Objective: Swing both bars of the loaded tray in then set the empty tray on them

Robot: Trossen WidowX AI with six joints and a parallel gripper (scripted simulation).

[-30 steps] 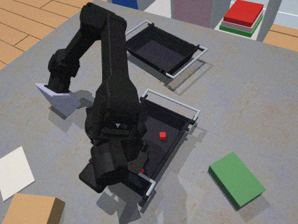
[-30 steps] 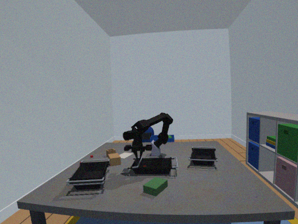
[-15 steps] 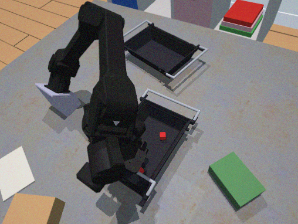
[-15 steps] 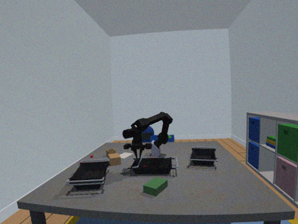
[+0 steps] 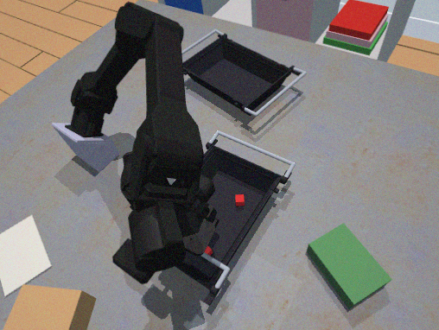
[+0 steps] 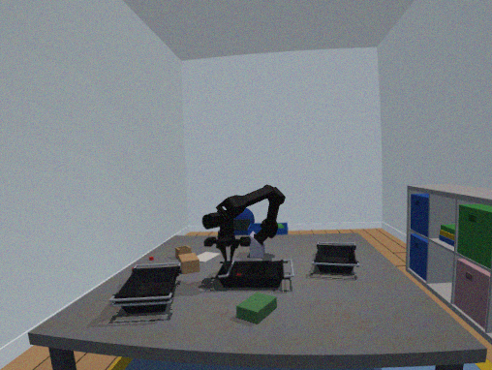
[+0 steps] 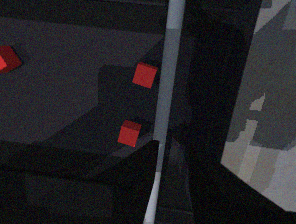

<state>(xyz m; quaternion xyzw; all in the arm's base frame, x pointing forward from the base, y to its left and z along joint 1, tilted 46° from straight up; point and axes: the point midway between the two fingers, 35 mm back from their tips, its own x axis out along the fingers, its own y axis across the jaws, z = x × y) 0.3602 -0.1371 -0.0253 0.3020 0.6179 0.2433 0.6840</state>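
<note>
The black plastic tray is 170 mm behind my gripper tip, 490 mm to the left of it and 40 mm below it. From my gripper tip the other things lie so: green block 270 mm ahead, 130 mm to the left, 70 mm below; white sheet 330 mm behind, 170 mm to the right, 80 mm below; tan box 150 mm behind, 220 mm to the right, 60 mm below.
</note>
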